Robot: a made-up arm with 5 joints. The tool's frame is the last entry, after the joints. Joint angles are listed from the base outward.
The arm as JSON. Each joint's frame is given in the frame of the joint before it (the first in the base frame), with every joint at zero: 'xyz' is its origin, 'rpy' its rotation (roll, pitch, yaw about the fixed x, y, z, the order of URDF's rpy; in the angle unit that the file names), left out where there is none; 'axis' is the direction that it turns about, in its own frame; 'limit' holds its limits. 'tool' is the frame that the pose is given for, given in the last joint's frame.
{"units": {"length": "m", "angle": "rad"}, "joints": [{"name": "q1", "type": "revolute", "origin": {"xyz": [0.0, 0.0, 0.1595]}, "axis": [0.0, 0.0, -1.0], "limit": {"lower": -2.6, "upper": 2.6}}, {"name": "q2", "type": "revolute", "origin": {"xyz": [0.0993, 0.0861, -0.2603]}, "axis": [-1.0, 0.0, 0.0], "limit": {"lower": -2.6, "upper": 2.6}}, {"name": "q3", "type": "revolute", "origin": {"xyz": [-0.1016, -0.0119, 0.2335]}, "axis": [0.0, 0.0, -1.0], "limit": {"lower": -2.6, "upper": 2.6}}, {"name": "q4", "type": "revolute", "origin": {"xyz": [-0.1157, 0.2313, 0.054]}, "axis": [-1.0, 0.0, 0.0], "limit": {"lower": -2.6, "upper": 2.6}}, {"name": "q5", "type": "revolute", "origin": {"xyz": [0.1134, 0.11, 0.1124]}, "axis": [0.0, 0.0, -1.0], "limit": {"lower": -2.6, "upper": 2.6}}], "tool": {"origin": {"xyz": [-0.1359, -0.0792, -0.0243]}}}
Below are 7 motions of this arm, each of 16 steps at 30 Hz.
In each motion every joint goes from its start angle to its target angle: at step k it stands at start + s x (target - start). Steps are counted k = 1, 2, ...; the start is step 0. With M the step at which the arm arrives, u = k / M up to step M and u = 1 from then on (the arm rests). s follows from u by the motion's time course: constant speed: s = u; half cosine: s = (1 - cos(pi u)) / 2; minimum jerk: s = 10 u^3 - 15 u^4 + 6 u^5.
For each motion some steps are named. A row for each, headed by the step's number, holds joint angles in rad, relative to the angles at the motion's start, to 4 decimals.
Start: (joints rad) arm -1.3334 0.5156 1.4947 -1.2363 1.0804
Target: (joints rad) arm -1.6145 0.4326 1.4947 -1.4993 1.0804
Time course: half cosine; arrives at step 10
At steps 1, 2, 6, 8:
1: -0.0069 -0.0020 0.0000 -0.0064 0.0000
2: -0.0268 -0.0079 0.0000 -0.0251 0.0000
6: -0.1840 -0.0543 0.0000 -0.1721 0.0000
8: -0.2543 -0.0751 0.0000 -0.2379 0.0000

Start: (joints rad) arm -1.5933 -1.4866 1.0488 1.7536 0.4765
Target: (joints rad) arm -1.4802 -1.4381 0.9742 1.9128 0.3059
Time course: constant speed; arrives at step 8
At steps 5, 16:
5: 0.0707 0.0303 -0.0466 0.0995 -0.1066
16: 0.1131 0.0485 -0.0746 0.1592 -0.1706

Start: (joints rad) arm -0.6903 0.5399 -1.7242 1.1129 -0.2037
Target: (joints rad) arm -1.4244 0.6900 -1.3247 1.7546 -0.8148
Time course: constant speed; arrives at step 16
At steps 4, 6, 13, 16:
4: -0.1835 0.0375 0.0999 0.1604 -0.1528
6: -0.2753 0.0563 0.1498 0.2406 -0.2292
13: -0.5965 0.1220 0.3246 0.5214 -0.4965
16: -0.7341 0.1501 0.3995 0.6417 -0.6111

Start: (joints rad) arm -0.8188 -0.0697 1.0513 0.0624 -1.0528
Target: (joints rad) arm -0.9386 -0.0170 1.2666 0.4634 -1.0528
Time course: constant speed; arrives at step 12
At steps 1, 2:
1: -0.0100 0.0044 0.0179 0.0334 0.0000
2: -0.0200 0.0088 0.0359 0.0668 0.0000

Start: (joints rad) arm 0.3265 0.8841 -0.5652 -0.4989 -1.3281
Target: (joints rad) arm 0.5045 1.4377 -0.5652 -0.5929 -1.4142
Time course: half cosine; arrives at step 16
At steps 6, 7, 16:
6: 0.0549 0.1709 0.0000 -0.0290 -0.0266
7: 0.0716 0.2228 0.0000 -0.0378 -0.0347
16: 0.1780 0.5536 0.0000 -0.0940 -0.0861

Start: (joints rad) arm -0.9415 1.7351 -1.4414 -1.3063 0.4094
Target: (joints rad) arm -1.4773 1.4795 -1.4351 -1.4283 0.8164
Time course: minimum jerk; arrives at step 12
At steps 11, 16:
11: -0.5331 -0.2543 0.0063 -0.1214 0.4049
16: -0.5358 -0.2556 0.0063 -0.1220 0.4070

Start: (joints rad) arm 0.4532 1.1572 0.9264 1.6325 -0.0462
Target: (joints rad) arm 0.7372 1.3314 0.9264 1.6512 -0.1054
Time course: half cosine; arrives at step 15
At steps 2, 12, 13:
2: 0.0123 0.0075 0.0000 0.0008 -0.0026
12: 0.2569 0.1576 0.0000 0.0169 -0.0535
13: 0.2717 0.1667 0.0000 0.0179 -0.0566

